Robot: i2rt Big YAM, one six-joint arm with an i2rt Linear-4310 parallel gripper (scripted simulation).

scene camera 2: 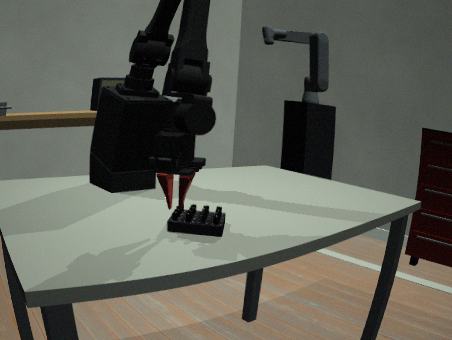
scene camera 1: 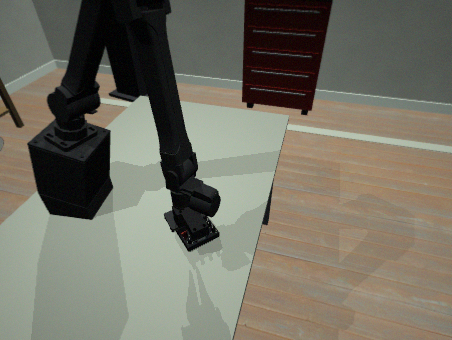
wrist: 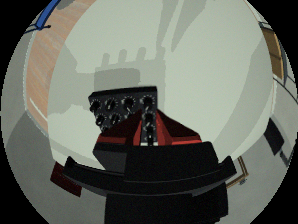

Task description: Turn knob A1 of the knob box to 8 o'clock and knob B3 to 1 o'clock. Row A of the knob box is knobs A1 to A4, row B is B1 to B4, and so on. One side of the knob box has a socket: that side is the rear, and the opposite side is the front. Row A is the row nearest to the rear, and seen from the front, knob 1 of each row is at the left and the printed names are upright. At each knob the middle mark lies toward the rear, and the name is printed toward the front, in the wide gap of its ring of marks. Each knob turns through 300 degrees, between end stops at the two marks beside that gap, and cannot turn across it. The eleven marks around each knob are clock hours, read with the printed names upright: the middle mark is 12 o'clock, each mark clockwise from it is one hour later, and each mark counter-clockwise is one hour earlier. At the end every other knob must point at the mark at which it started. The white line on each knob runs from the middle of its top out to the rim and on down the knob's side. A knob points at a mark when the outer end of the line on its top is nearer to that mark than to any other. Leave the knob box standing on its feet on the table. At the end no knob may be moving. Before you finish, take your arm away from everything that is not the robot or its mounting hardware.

Labels:
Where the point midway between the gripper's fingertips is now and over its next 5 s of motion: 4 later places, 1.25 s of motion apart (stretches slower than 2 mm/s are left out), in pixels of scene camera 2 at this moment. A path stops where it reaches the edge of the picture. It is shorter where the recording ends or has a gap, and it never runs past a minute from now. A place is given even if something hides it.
My gripper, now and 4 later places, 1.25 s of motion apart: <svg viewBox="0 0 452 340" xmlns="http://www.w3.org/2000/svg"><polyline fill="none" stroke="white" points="175,209 175,212 177,194 178,188 177,198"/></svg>

